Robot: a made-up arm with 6 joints. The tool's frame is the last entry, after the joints.
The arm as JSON. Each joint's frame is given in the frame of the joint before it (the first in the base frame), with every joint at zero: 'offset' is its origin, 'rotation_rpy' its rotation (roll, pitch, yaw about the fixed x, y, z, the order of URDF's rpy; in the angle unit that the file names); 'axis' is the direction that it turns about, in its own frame. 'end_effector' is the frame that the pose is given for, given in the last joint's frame.
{
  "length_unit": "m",
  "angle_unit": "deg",
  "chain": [
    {
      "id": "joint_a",
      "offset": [
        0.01,
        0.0,
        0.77
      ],
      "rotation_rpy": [
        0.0,
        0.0,
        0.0
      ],
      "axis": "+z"
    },
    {
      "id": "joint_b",
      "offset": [
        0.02,
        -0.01,
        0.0
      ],
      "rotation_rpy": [
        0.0,
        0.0,
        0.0
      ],
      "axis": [
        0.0,
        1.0,
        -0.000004
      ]
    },
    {
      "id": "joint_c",
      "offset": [
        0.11,
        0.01,
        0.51
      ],
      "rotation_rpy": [
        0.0,
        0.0,
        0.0
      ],
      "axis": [
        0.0,
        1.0,
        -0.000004
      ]
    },
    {
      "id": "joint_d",
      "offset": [
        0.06,
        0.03,
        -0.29
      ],
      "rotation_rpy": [
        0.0,
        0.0,
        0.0
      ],
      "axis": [
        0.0,
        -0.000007,
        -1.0
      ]
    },
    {
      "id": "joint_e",
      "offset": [
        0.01,
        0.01,
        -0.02
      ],
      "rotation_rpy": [
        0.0,
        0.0,
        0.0
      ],
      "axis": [
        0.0,
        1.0,
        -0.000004
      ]
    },
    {
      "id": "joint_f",
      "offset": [
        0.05,
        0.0,
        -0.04
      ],
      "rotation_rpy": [
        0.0,
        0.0,
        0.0
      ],
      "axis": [
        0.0,
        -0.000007,
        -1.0
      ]
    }
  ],
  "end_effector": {
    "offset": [
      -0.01,
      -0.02,
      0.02
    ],
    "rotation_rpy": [
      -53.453,
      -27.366,
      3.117
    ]
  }
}
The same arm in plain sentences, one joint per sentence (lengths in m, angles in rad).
The arm has six revolute joints in a row. What follows holds with every joint at zero, and every direction is one of the base frame's. The first joint lies 0.01 m along +x and 0.77 m along +z from the base frame's origin and rotates about +z. The second joint lies 0.02 m along +x and 0.01 m along -y from the first joint and rotates about +y. The third joint lies 0.11 m along +x and 0.01 m along +y and 0.51 m along +z from the second joint and rotates about +y. The fourth joint lies 0.06 m along +x and 0.03 m along +y and 0.29 m along -z from the third joint and rotates about -z. The fifth joint lies 0.01 m along +x and 0.01 m along +y and 0.02 m along -z from the fourth joint and rotates about +y. The sixth joint lies 0.05 m along +x and 0.04 m along -z from the fifth joint and rotates about -z. The tool frame, which is the frame that the pose is given for, lies 0.01 m along -x and 0.02 m along -y and 0.02 m along +z from the sixth joint; its axes are the base frame's turned by roll -0.9329, pitch -0.4776 and yaw 0.0544 rad (as in URDF: about the fixed x, then y, then z).
